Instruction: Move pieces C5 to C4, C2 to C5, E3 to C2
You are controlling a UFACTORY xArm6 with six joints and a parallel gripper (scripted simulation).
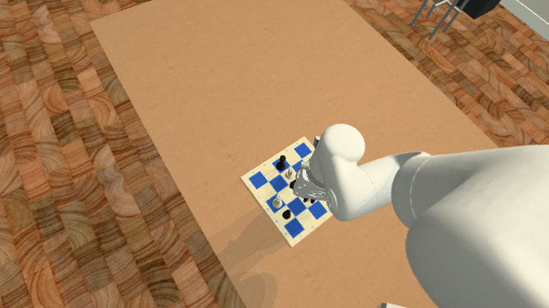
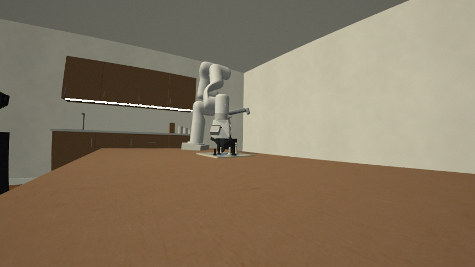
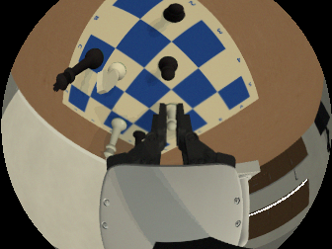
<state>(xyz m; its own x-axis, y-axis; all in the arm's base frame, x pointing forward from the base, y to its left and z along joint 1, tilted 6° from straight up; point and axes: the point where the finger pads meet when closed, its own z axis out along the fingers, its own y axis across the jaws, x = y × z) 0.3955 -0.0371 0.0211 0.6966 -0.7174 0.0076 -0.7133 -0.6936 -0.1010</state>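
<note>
The white pawn is 1 cm below my hand. Also, from my hand: blue-and-cream chessboard: 4 cm ahead, 3 cm below; white chess piece: 4 cm ahead, 7 cm to the left; black pawn: 7 cm to the left, 1 cm below.
</note>
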